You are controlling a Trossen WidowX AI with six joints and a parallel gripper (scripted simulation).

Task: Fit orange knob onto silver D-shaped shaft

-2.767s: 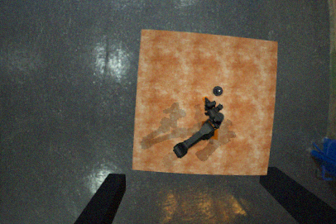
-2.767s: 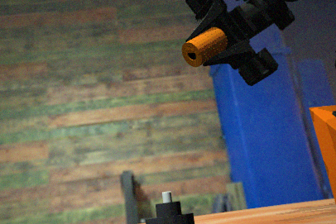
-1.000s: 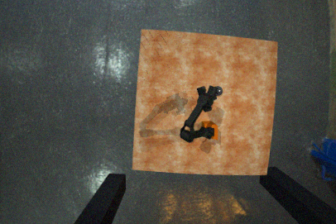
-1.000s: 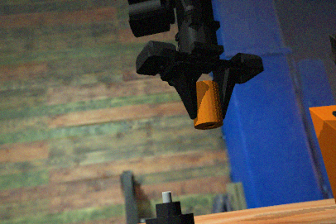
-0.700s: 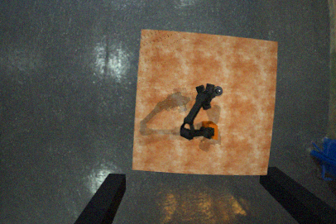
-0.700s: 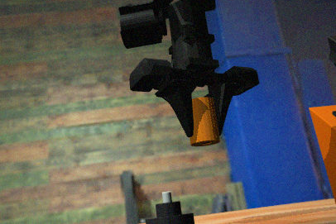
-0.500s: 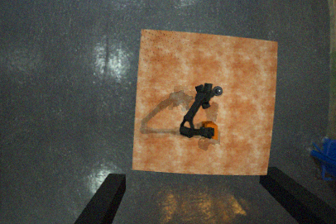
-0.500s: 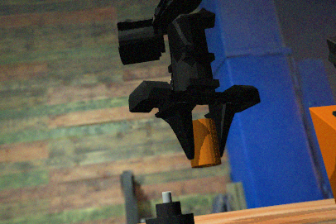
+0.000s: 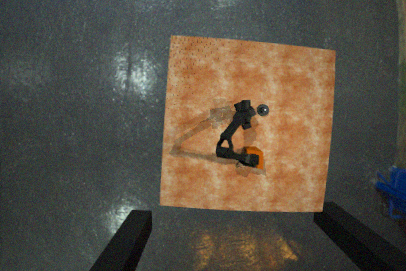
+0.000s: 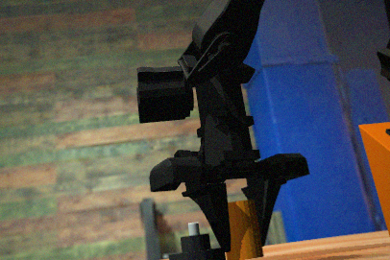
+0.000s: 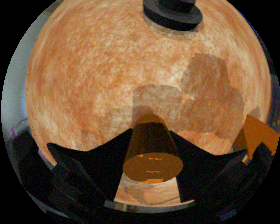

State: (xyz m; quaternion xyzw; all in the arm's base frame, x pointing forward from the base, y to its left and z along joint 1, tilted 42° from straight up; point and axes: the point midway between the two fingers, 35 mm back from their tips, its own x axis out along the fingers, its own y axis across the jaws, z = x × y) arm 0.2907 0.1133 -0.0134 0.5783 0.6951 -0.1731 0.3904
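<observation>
Now: the dark round pedestal 4 cm ahead of my gripper tip, 17 cm to the right of it and 1 cm above it. The rest, counted from my gripper tip: orange knob 3 cm above.
</observation>
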